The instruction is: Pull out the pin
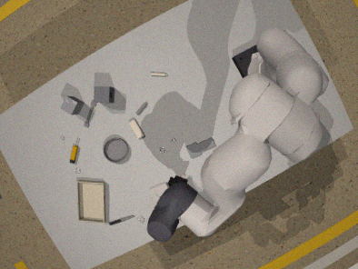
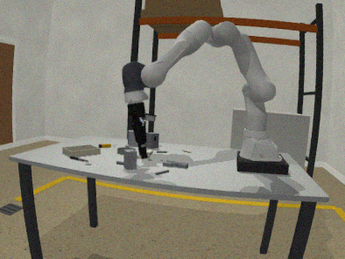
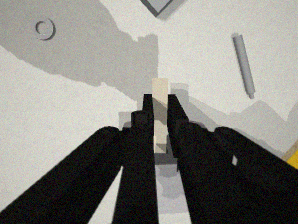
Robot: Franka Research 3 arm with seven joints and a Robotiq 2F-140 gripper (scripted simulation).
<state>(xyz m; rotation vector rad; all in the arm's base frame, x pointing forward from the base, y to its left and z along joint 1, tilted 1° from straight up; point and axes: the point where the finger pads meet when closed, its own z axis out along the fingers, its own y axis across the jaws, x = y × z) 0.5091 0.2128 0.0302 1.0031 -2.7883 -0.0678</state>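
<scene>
Right now the grey block is 4 cm ahead of my hand, 4 cm to the left of it and 3 cm below it. The rest, counted from my hand: cream pin 3 cm below; then short grey pin 10 cm ahead, 7 cm below; then grey rod 10 cm behind, 7 cm to the left, 7 cm below.
</scene>
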